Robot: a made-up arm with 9 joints. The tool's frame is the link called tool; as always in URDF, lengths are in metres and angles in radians. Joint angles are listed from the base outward.
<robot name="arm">
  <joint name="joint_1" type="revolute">
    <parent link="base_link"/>
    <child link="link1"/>
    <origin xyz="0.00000 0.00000 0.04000"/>
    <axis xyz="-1 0 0"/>
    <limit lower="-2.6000" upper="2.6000"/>
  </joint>
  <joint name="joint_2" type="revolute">
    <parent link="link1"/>
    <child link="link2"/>
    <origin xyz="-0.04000 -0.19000 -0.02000"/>
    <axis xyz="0 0 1"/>
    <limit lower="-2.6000" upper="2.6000"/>
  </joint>
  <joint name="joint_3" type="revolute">
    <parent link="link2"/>
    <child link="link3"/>
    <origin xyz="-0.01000 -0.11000 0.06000"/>
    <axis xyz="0 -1 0"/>
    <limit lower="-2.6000" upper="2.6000"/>
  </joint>
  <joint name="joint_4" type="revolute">
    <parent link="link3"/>
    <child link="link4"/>
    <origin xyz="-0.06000 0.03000 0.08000"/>
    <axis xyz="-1 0 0"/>
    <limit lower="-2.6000" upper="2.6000"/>
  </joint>
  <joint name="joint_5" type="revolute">
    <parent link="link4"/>
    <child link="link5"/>
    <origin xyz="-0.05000 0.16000 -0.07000"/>
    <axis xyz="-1 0 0"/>
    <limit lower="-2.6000" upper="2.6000"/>
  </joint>
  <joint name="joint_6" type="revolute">
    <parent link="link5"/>
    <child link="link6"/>
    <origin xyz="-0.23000 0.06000 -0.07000"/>
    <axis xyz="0 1 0"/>
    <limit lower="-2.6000" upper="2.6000"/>
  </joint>
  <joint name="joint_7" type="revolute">
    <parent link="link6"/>
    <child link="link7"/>
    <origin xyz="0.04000 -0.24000 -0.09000"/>
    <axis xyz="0 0 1"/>
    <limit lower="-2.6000" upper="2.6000"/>
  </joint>
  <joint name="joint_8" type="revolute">
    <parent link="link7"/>
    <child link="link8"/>
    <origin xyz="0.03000 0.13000 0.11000"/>
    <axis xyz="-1 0 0"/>
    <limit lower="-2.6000" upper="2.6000"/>
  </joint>
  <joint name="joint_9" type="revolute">
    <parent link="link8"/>
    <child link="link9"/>
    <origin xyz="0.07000 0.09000 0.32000"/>
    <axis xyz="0 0 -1"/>
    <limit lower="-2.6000" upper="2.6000"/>
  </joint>
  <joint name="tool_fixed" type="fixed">
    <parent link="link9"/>
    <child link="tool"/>
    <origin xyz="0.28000 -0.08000 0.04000"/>
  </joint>
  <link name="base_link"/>
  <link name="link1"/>
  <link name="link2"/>
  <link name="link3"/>
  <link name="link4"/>
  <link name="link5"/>
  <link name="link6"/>
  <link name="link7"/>
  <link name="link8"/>
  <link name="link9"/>
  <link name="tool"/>
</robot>
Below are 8 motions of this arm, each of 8 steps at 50 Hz.
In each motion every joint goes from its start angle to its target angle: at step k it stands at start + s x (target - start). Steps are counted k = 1, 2, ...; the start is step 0. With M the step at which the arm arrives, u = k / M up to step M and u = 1 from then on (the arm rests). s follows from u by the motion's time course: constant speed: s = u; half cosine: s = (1 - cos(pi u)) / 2; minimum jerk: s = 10 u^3 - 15 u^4 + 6 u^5.
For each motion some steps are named. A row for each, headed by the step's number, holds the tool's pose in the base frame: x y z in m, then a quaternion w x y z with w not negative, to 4 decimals.
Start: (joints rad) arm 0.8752 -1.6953 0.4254 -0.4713 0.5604 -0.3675 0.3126 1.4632 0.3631
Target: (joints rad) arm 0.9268 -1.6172 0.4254 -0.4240 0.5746 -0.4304 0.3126 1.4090 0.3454
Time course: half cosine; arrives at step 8
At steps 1, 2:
1: 0.4725 0.1160 0.1132 0.1547 0.7784 0.1360 0.5930
2: 0.4713 0.1188 0.1076 0.1562 0.7803 0.1407 0.5890

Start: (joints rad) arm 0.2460 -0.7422 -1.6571 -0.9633 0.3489 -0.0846 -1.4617 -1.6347 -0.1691
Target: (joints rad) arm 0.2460 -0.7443 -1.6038 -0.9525 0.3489 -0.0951 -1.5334 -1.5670 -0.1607
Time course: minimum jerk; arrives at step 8
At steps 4, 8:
4: -0.4277 -0.2299 0.6726 0.1927 -0.0031 -0.1549 -0.9689
8: -0.4278 -0.2274 0.6815 0.1914 -0.0133 -0.1518 -0.9696

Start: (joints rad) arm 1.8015 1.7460 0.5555 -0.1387 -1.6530 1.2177 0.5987 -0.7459 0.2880
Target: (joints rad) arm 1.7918 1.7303 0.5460 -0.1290 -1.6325 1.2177 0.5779 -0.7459 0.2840
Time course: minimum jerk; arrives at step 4
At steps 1, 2, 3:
1: -0.5197 0.1099 0.2787 0.1546 -0.2963 -0.9270 0.1703
2: -0.5212 0.1008 0.2733 0.1473 -0.2882 -0.9307 0.1702
3: -0.5225 0.0917 0.2679 0.1400 -0.2801 -0.9343 0.1701

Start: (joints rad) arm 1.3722 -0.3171 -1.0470 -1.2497 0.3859 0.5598 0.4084 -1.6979 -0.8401
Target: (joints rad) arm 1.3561 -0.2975 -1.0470 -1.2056 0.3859 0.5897 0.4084 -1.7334 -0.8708
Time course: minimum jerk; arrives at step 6
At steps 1, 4, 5, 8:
1: -0.0574 -0.1903 0.2384 0.6723 0.6225 -0.3385 -0.2143
4: -0.0724 -0.1953 0.2301 0.6701 0.6205 -0.3359 -0.2304
5: -0.0761 -0.1964 0.2283 0.6696 0.6199 -0.3354 -0.2342
8: -0.0768 -0.1967 0.2280 0.6695 0.6198 -0.3352 -0.2349

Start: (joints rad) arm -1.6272 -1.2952 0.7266 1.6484 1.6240 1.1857 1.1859 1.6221 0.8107
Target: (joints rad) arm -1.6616 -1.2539 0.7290 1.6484 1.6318 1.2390 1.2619 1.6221 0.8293
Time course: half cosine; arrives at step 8
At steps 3, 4, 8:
3: -0.4397 0.4472 -0.2370 0.1452 -0.4921 0.6415 0.5702
4: -0.4320 0.4524 -0.2409 0.1542 -0.4919 0.6437 0.5656
8: -0.4111 0.4657 -0.2507 0.1779 -0.4910 0.6492 0.5531

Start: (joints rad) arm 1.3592 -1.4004 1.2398 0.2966 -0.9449 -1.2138 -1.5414 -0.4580 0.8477
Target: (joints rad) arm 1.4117 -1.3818 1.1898 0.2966 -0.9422 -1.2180 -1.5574 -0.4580 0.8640
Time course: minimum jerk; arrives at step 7
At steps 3, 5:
3: -0.2240 -0.7373 0.2432 0.3853 0.6246 -0.5755 0.3607
5: -0.2217 -0.7324 0.2451 0.3901 0.6301 -0.5694 0.3558

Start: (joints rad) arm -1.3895 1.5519 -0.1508 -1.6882 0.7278 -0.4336 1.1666 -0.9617 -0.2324
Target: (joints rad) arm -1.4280 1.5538 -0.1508 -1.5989 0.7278 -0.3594 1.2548 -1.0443 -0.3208
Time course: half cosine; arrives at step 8
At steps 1, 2, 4, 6, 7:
1: 0.1715 -0.6456 -0.1524 0.3949 -0.4350 0.2660 -0.7643
2: 0.1641 -0.6462 -0.1532 0.4007 -0.4243 0.2656 -0.7674
4: 0.1398 -0.6474 -0.1566 0.4188 -0.3897 0.2630 -0.7769
6: 0.1157 -0.6474 -0.1608 0.4359 -0.3552 0.2584 -0.7855
7: 0.1083 -0.6471 -0.1622 0.4409 -0.3447 0.2566 -0.7880

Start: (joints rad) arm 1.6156 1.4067 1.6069 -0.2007 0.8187 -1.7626 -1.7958 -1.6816 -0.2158
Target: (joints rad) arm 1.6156 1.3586 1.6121 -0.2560 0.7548 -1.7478 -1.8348 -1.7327 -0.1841
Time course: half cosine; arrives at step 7
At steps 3, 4, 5, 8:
3: 0.4714 -0.2746 0.3559 0.1663 -0.9575 0.0325 -0.2333
4: 0.4705 -0.2688 0.3437 0.1691 -0.9599 0.0297 -0.2214
5: 0.4694 -0.2637 0.3327 0.1718 -0.9620 0.0272 -0.2107
8: 0.4682 -0.2588 0.3225 0.1744 -0.9637 0.0249 -0.2006

